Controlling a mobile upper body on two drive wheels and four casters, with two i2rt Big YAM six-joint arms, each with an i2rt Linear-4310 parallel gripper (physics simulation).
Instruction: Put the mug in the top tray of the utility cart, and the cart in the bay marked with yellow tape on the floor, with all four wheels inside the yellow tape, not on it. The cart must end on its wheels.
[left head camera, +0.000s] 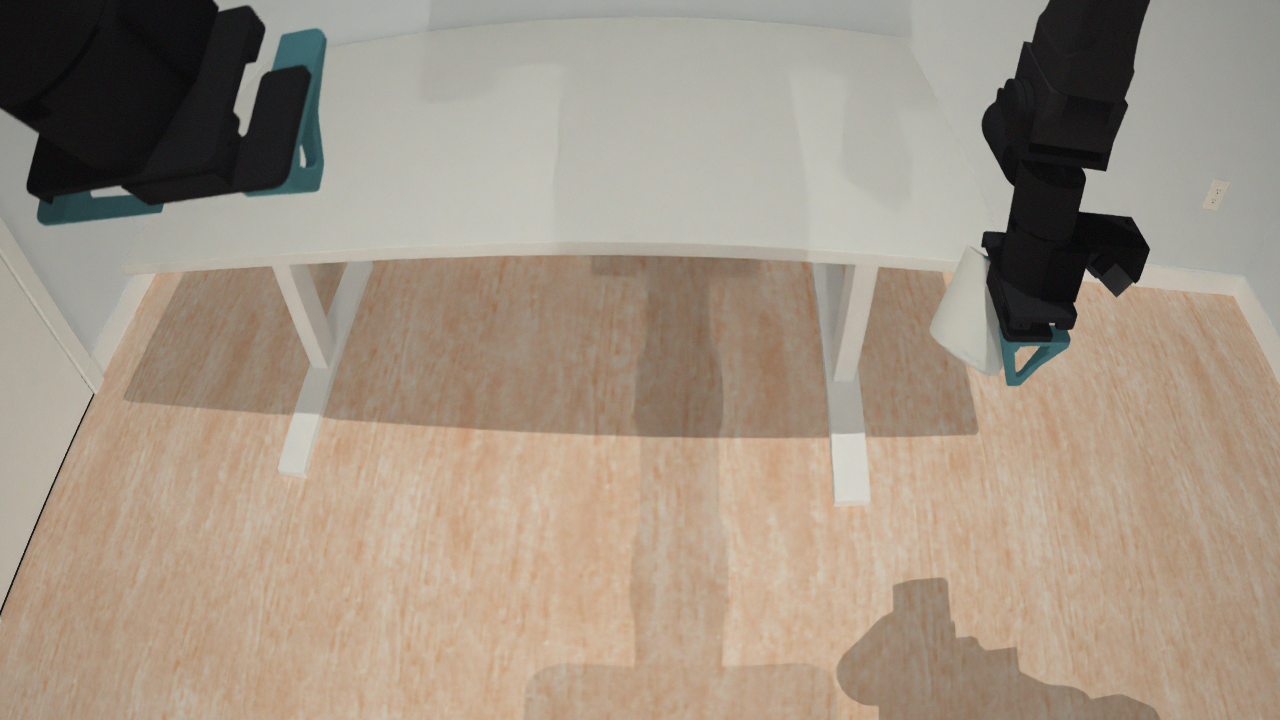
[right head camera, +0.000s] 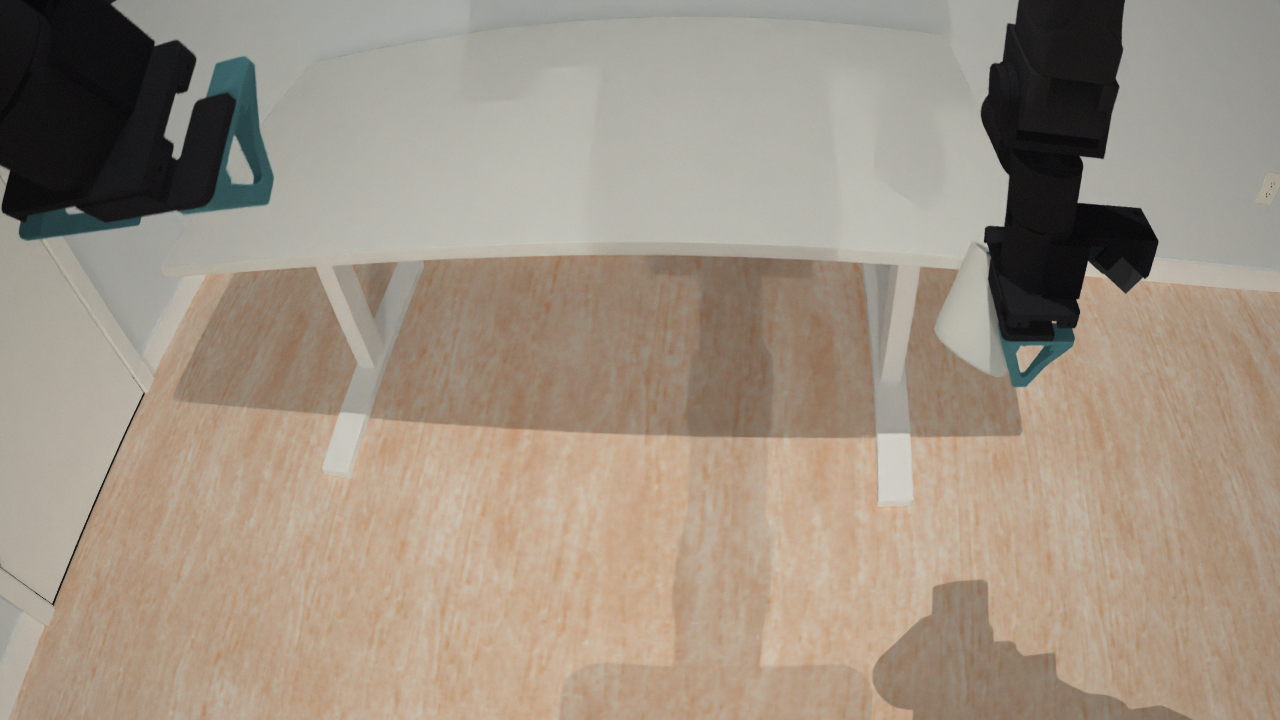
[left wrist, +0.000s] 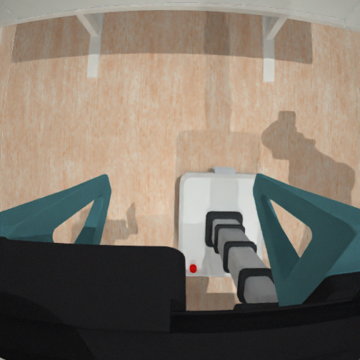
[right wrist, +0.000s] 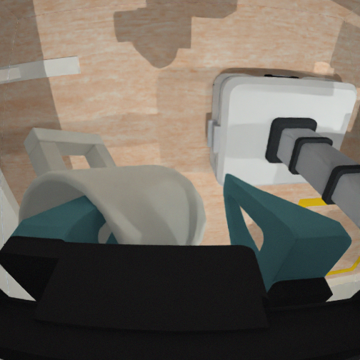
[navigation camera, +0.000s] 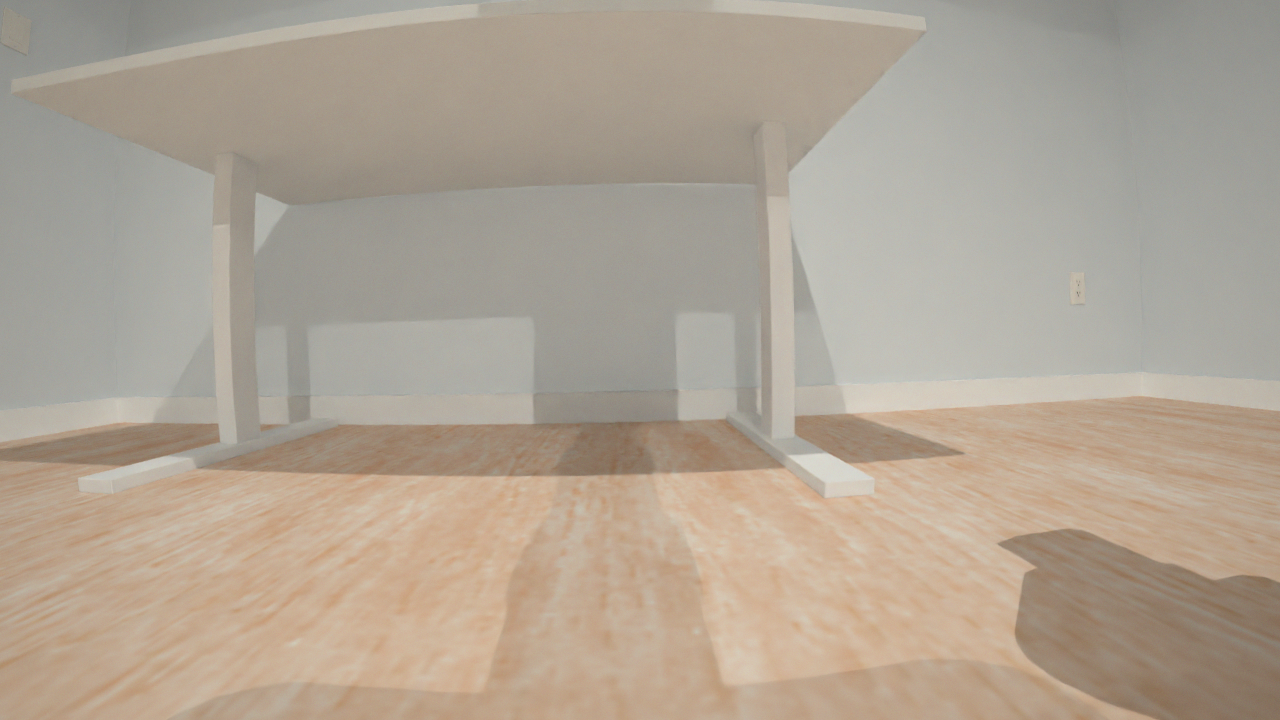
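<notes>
The off-white mug (left head camera: 964, 313) (right head camera: 969, 313) (right wrist: 155, 200) is held tilted in my right gripper (left head camera: 1007, 358) (right head camera: 1011, 358) (right wrist: 180, 181). One finger reaches inside the mug; its handle sticks out at the upper left in the right wrist view. The mug hangs off the floor near the table's right front corner in the head views. My left gripper (left head camera: 214, 192) (right head camera: 165, 213) (left wrist: 181, 181) is open and empty, raised at upper left in the head views. Yellow tape (right wrist: 312, 202) shows in part on the floor at the right of the right wrist view. The utility cart does not show.
A white table (left head camera: 626, 134) (right head camera: 680, 134) (navigation camera: 501, 98) stands ahead, its legs (navigation camera: 236, 304) on floor feet. My white base (left wrist: 195, 200) (right wrist: 245, 110) carries a grey column. A door (left head camera: 35, 447) (right head camera: 62, 402) is at the left, with walls behind the table and at right.
</notes>
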